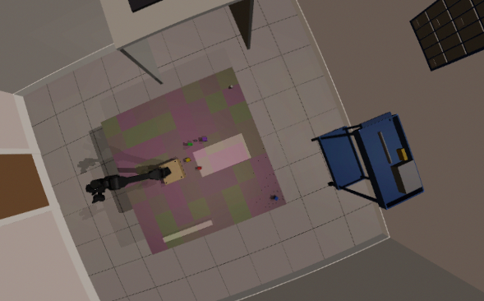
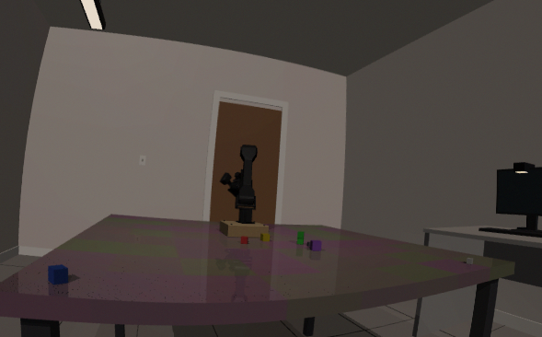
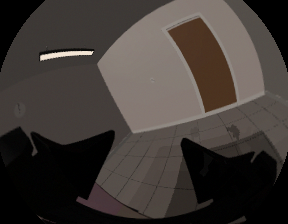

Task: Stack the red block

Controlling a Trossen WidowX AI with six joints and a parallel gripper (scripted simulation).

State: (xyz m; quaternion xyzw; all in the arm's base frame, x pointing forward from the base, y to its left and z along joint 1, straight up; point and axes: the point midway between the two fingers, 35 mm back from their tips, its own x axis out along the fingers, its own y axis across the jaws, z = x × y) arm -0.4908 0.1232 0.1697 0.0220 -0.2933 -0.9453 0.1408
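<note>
Now: gripper tip 770 mm short of the red block, 240 mm to the left of it and 200 mm above it. From my gripper tip the other things lie so: yellow block: 720 mm ahead, 200 mm below, 130 mm to the right; then blue block: 1180 mm ahead, 820 mm to the right, 200 mm below; then purple block: 940 mm ahead, 200 mm below, 60 mm to the right.
</note>
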